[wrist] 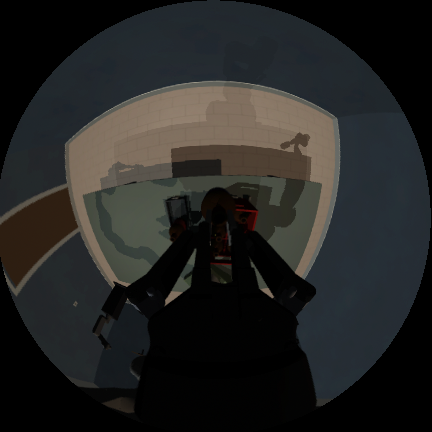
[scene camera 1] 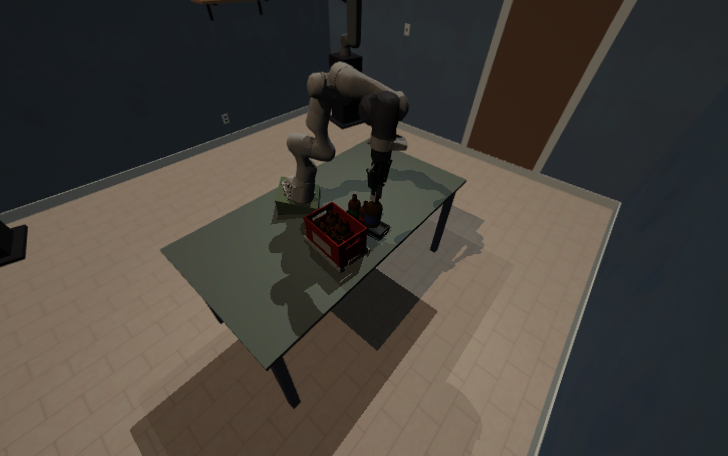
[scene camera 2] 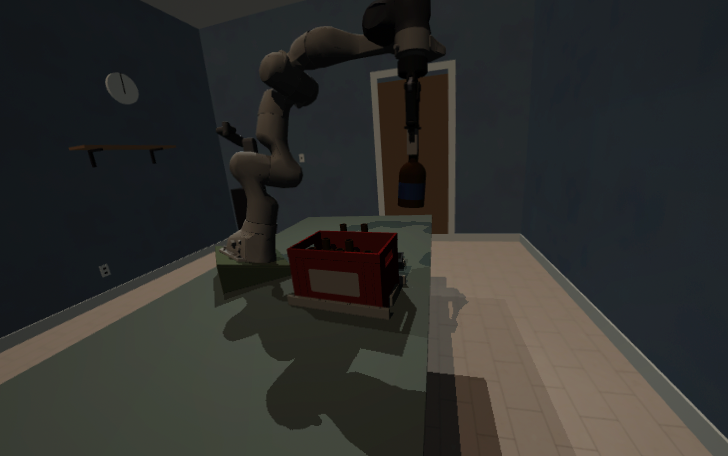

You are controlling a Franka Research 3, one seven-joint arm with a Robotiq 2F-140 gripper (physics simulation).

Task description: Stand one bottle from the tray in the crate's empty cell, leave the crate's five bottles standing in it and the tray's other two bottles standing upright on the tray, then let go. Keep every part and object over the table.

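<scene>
My gripper [scene camera 1: 376,194] [scene camera 2: 412,147] [wrist: 218,216] is shut on the neck of a brown bottle with a blue label [scene camera 1: 371,213] [scene camera 2: 411,185] [wrist: 217,201]. The bottle hangs upright, its base well above the rim of the red crate [scene camera 1: 351,250] [scene camera 2: 370,279] [wrist: 256,216]. In the wrist view it covers part of the crate. Brown bottles [scene camera 1: 342,227] [scene camera 2: 349,245] stand inside the crate; the empty cell cannot be made out. A green-labelled bottle [scene camera 1: 354,206] stands upright at the dark tray [scene camera 1: 380,230] [wrist: 177,206]; the other tray bottle [scene camera 1: 365,205] is partly hidden behind the held one.
The crate rests on a pale base [scene camera 2: 338,305] near the long edge of the green table [scene camera 1: 236,257] [scene camera 2: 161,365]. The tray lies beside the crate, close to that same edge. The arm's mounting block [scene camera 1: 295,205] [scene camera 2: 247,276] stands on the opposite side.
</scene>
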